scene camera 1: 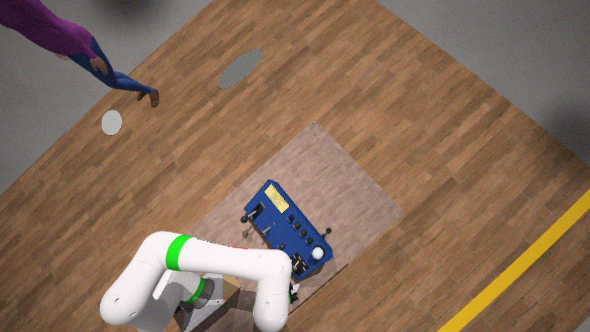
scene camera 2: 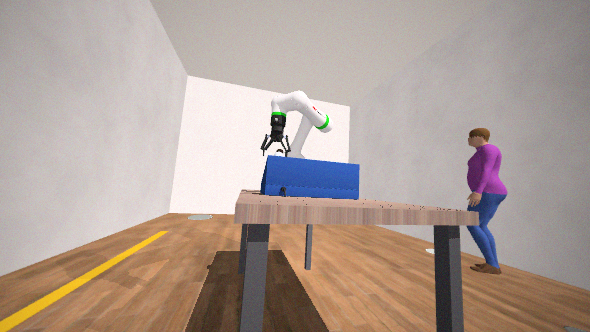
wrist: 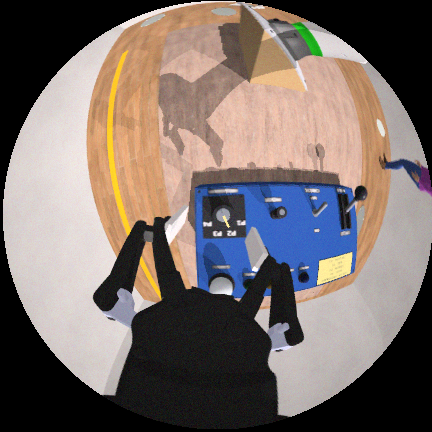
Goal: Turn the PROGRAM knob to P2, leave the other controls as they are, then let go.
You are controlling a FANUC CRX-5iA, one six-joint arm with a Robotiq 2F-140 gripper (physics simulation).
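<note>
The PROGRAM knob (wrist: 223,215) is a grey round knob on a black square plate at one end of the blue control panel (scene camera 1: 287,225) (scene camera 2: 312,177) (wrist: 295,240). Its yellow pointer line points at the P2 label (wrist: 231,233) in the wrist view. The P1, P3 and P4 labels also show around it. My gripper (scene camera 2: 276,152) (wrist: 217,224) is open and empty, with its fingers spread wide above the panel's knob end. The fingers stand apart from the knob. In scene camera 1 the gripper is largely hidden by the arm.
The panel also bears a white dome (scene camera 1: 317,253) (wrist: 221,285), a black knob (wrist: 280,212), a small toggle lever (wrist: 320,209), a ball-ended lever (scene camera 1: 244,219) (wrist: 360,193) and small round buttons. It stands on a wooden table (scene camera 1: 360,185) (scene camera 2: 350,212). A person (scene camera 1: 50,30) (scene camera 2: 487,175) stands away from the table.
</note>
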